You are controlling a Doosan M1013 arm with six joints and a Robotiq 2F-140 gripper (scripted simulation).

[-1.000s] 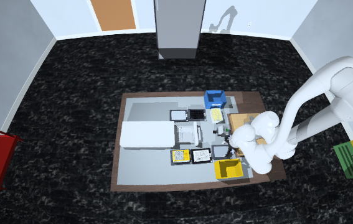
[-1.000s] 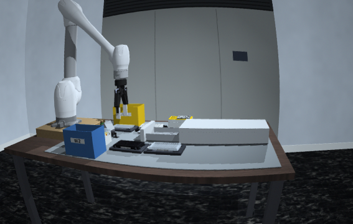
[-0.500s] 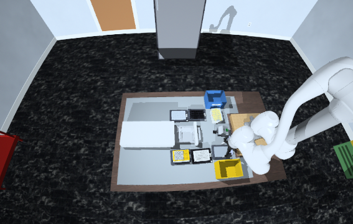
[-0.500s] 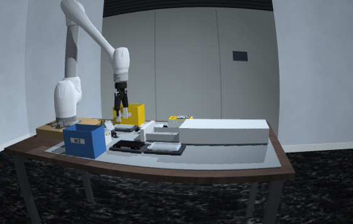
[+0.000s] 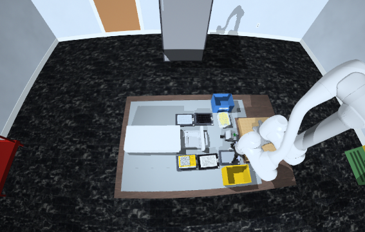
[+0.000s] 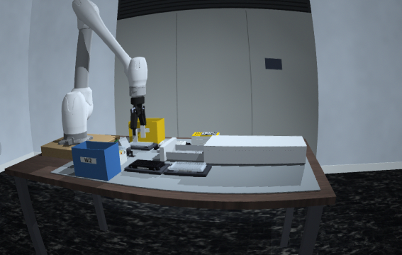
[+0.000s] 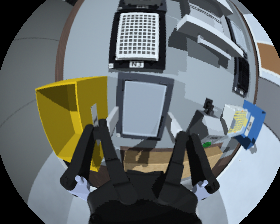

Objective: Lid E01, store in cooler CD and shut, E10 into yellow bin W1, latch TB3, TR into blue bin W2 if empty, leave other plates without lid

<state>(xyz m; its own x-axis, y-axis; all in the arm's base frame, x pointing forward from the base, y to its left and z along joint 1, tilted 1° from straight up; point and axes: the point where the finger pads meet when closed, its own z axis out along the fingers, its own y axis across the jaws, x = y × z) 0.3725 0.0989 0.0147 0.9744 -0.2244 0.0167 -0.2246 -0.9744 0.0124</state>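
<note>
The grey plate lid is 50 mm below my hand. The rest, counted from my hand: white well plate: 180 mm ahead, 40 mm below, 10 mm to the right; then yellow bin W1: 150 mm to the left, 20 mm below, 10 mm ahead; then grey nest: 60 mm below.
</note>
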